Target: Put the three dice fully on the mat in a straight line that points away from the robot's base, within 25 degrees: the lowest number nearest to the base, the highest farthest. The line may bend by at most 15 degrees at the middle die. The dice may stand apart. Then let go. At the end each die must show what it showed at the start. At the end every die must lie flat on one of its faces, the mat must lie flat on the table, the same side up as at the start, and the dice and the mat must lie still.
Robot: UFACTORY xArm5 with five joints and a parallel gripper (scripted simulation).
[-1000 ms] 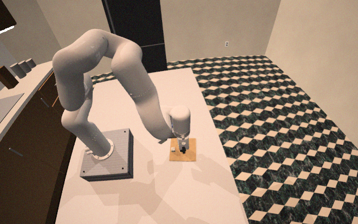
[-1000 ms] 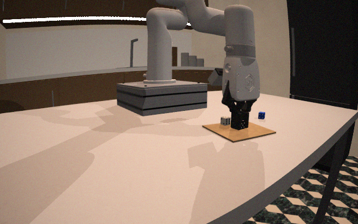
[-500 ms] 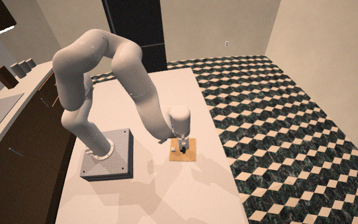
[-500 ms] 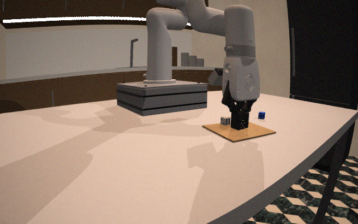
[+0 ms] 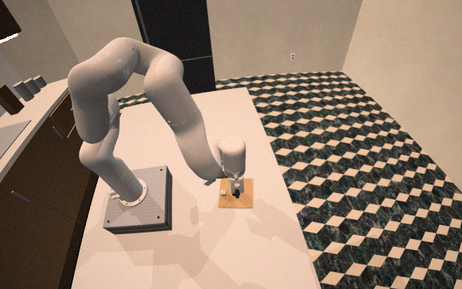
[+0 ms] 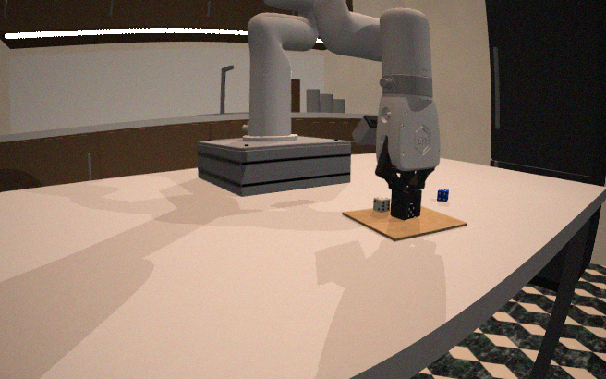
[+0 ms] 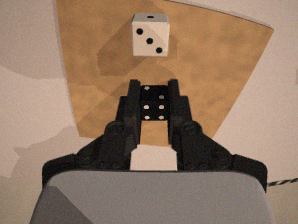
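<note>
Now: the black die 10 mm below my hand. From my hand the other things lie so: blue die (10 mm behind, 170 mm to the left, 20 mm below); then tan mat (20 mm below); then white die (50 mm behind, 10 mm to the left, 10 mm below).
</note>
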